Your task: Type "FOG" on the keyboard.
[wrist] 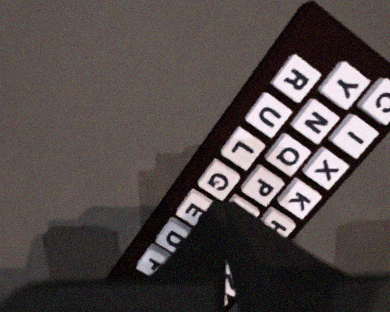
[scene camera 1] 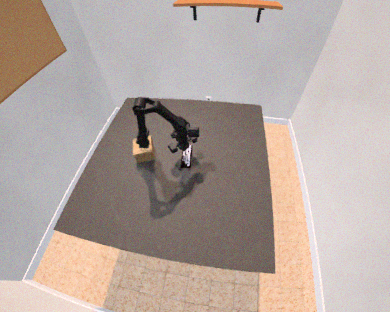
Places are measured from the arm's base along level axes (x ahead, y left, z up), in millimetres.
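Pixels of known places: gripper, between the fingertips: (wrist: 222, 212) (scene camera 1: 183, 150); arm's base, origin of its link: (scene camera 1: 144, 144).
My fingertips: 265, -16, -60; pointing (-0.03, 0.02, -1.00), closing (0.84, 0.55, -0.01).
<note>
Ahead of a thing's pixels: the offset from my fingertips to its top centre, as dx, dy, dz. Level surfaces: height alone.
The keyboard @[+17, -13, -27] (scene camera 1: 186, 162) (wrist: 311, 31) is a dark narrow slab with white lettered keys, lying slanted in the wrist view. Its G key @[+0, +1, -27] (wrist: 219, 180) shows fully, just beyond and left of the fingertips. The L key @[+0, +20, -27] (wrist: 243, 148) and the P key @[+18, +10, -27] (wrist: 262, 186) also show, and the E key @[-1, -17, -27] (wrist: 194, 206) is partly covered. I cannot make out an F key or an O key; some keys are hidden behind the fingers. My gripper (scene camera 1: 185, 149) (wrist: 222, 212) is shut and empty, pointing down over the keyboard, its tips between the G key and a half-hidden key. Its height above the keys is unclear.
The arm's base stands on a wooden block (scene camera 1: 144, 153) left of the keyboard, on the dark table top @[dz -43] (scene camera 1: 225, 220). Shadows of the arm fall across the table. An orange shelf (scene camera 1: 227, 4) hangs on the back wall, and a brown panel (scene camera 1: 25, 45) is at upper left.
</note>
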